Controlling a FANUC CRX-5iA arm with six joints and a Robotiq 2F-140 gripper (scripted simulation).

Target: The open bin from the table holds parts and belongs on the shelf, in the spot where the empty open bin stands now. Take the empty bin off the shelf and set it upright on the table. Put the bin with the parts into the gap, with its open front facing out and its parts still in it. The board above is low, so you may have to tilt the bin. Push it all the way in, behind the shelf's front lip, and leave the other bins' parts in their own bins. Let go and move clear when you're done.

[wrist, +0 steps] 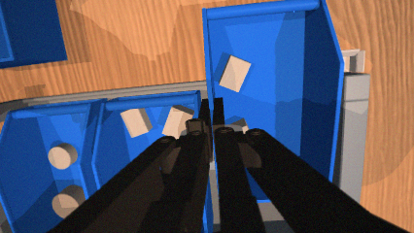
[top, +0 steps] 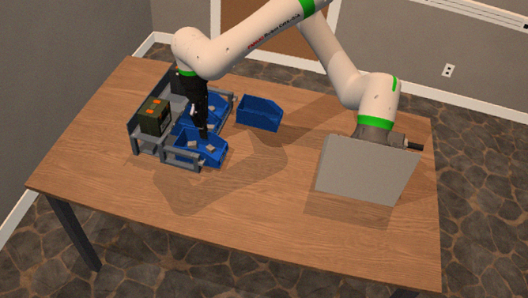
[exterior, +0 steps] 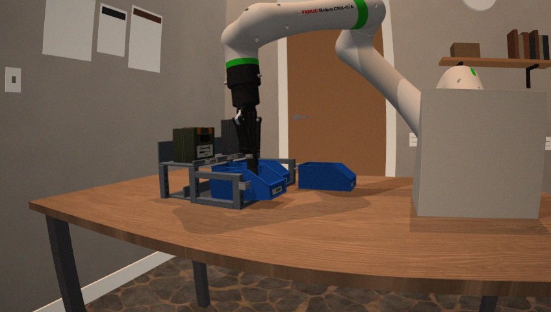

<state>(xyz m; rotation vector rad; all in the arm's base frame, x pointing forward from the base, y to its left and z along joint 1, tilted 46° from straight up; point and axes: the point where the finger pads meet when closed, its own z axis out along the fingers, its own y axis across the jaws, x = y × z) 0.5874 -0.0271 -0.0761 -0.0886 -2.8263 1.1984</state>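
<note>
Right now my hand is 40 mm past the tan part, 20 mm to the right of it and 60 mm above it. Also, from my hand: black box: 160 mm ahead, 190 mm to the right, 70 mm above; then grey shelf: 90 mm ahead, 70 mm to the right, 20 mm below.
</note>
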